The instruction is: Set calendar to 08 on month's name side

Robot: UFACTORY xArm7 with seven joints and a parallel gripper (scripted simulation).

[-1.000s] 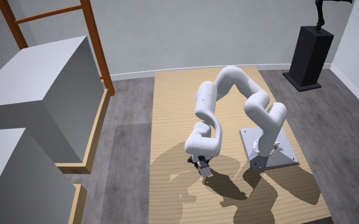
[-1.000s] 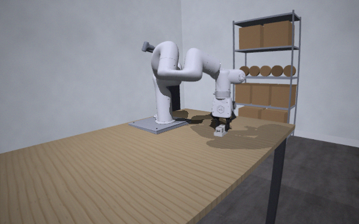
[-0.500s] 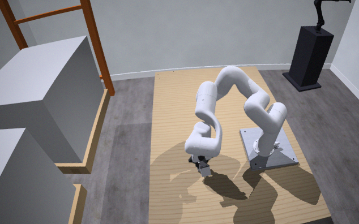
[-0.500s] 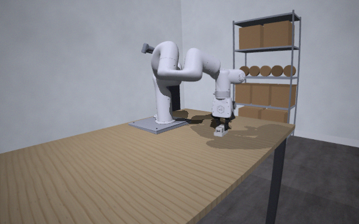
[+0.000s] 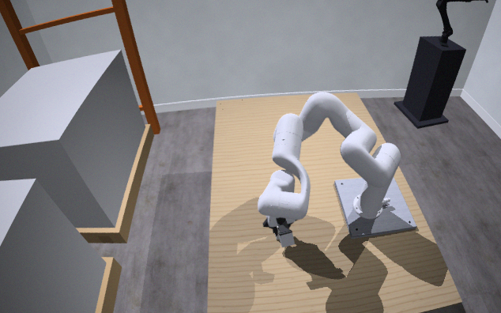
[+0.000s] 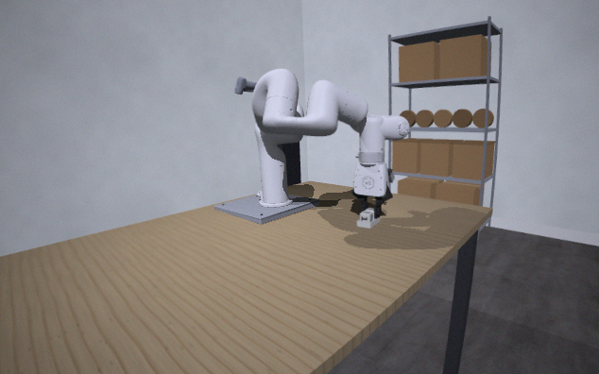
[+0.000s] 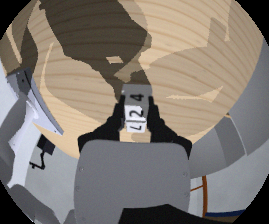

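The white tray lies 2 cm to the right of my hand and 3 cm below it. Round my hand: white digit cube 1 cm below.
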